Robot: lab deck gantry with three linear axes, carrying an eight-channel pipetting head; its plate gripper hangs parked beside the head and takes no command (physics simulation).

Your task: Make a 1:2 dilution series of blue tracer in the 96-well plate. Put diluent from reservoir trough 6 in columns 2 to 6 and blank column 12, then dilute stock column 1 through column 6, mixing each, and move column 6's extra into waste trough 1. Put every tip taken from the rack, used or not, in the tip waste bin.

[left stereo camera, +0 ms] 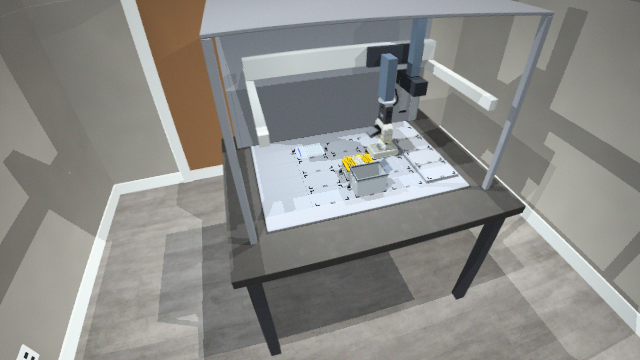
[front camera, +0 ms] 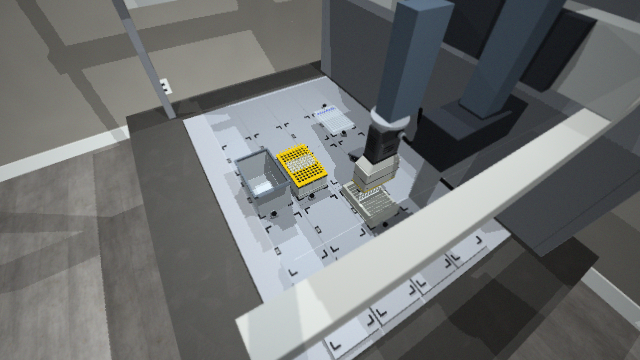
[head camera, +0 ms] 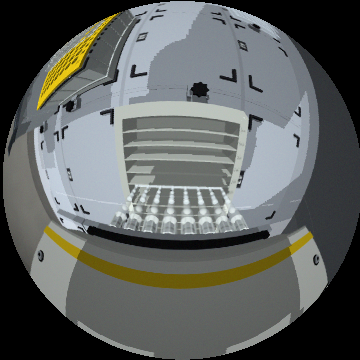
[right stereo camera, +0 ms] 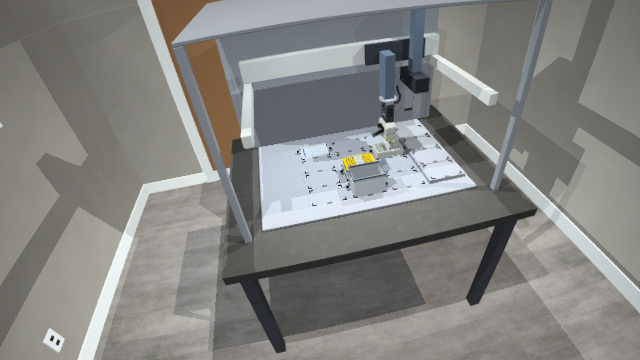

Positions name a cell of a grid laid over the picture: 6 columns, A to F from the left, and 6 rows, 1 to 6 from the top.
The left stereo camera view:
dark wall: C2
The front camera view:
dark wall: F3
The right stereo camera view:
dark wall: C2
